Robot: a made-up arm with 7 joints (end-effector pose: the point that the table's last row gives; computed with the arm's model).
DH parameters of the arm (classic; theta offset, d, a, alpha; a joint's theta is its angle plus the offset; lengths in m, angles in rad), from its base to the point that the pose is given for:
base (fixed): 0 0 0 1.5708
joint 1: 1.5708 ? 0 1.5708
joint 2: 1.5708 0 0 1.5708
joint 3: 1.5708 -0.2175 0 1.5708
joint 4: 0 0 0 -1.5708
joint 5: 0 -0.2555 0 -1.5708
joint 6: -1.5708 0 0 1.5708
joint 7: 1.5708 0 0 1.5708
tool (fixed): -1.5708 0 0 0
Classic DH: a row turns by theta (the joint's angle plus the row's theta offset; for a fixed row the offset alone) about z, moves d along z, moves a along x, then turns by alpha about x.
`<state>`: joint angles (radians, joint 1 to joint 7).
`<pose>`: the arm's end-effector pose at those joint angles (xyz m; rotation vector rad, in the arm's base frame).
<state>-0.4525 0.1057 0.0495 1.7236 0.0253 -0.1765 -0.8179</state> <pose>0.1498 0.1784 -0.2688 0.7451 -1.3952 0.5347</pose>
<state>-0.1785 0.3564 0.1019 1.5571 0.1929 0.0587 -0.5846</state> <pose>0.2150 0.2486 -0.2400 0.6904 -1.3332 0.3388</pose>
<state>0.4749 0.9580 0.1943 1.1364 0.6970 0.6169 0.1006</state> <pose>0.2710 0.4387 -0.0297 0.2501 -1.2612 0.3479</pose>
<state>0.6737 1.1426 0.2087 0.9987 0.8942 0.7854 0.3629</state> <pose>0.2312 0.4893 0.0473 -0.0695 -1.3714 0.3820</pose>
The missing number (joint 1, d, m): -0.1471
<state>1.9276 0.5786 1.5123 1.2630 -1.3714 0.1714 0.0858</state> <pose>0.1018 0.5119 0.0532 0.9178 -1.4410 1.7735</pose>
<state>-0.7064 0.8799 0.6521 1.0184 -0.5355 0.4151 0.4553</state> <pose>0.0521 0.5022 -0.2052 0.8368 0.1606 -0.4199</pose>
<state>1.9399 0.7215 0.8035 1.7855 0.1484 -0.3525 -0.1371</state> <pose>-0.0590 0.3897 0.1630 -0.6086 1.6432 -0.8530</pose>
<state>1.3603 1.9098 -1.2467 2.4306 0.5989 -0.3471 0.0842</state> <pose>0.1491 0.2222 0.0224 0.2545 -1.9031 -1.4750</pose>
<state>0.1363 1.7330 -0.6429 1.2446 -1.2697 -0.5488 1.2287</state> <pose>0.2048 0.4660 -0.0676 0.3058 1.5767 -1.8617</pose>
